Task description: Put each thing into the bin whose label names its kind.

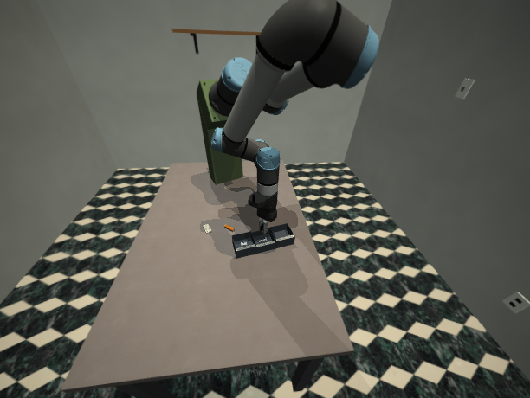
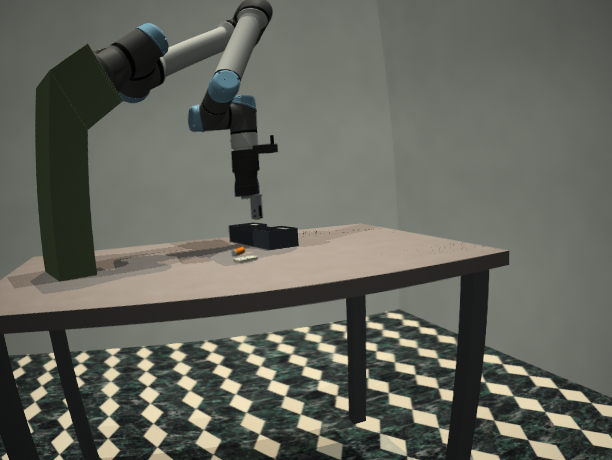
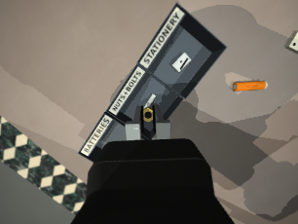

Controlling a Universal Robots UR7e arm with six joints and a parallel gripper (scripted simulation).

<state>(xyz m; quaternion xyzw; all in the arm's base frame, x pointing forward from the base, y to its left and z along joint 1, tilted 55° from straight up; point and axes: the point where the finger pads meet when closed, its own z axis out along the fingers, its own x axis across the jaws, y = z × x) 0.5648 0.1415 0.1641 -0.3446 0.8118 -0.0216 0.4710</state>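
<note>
Now: the brass nut 20 mm below my hand. Also, from my hand: orange battery (160 mm to the right, 80 mm below, 70 mm behind); grey bolt (70 mm below); dark three-compartment bin row (60 mm below, 10 mm ahead).
</note>
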